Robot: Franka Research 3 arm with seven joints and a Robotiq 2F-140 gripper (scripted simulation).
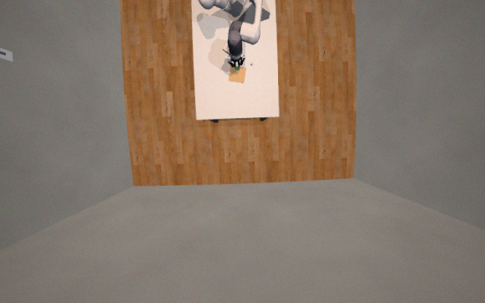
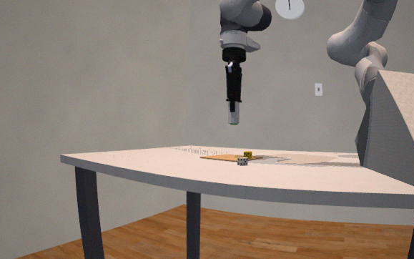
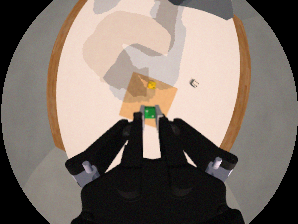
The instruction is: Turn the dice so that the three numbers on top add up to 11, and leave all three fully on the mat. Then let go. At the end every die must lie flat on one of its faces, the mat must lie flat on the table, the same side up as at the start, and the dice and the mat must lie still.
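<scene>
My gripper is now 140 mm above the tan mat. From my hand the other things lie so: yellow die: 120 mm below, 50 mm behind; then white die: 130 mm to the left, 130 mm below, 80 mm behind; then green die: 30 mm below.
</scene>
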